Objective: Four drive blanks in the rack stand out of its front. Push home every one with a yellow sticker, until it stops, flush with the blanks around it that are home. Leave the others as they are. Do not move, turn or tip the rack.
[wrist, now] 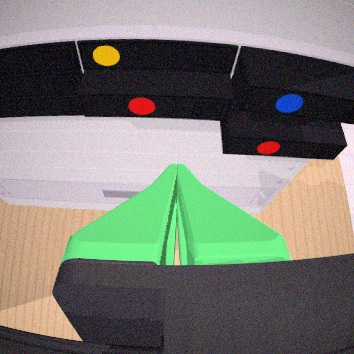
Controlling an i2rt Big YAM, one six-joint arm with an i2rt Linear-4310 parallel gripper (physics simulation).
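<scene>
A black drive blank with a yellow sticker (106, 55) is in the upper middle of the wrist view; its face sits back near the rack's edge and looks about level with the dark blanks on its left. Below it, a blank with a red sticker (142, 106) stands out, its top side showing. At right, a blank with a blue sticker (289, 103) stands out, and under it another red-stickered blank (268, 147) stands out. The white rack (165, 33) runs behind them. My gripper (176, 175) is shut and empty, its green tips below the middle red-stickered blank, apart from it in the view.
Dark blanks (37, 82) without visible stickers fill the left side. A pale panel (100, 155) with a grey slot (120, 193) lies below the blanks. Wood-grained table (315, 215) shows at the lower left and right. A pale surface shows at the far right edge.
</scene>
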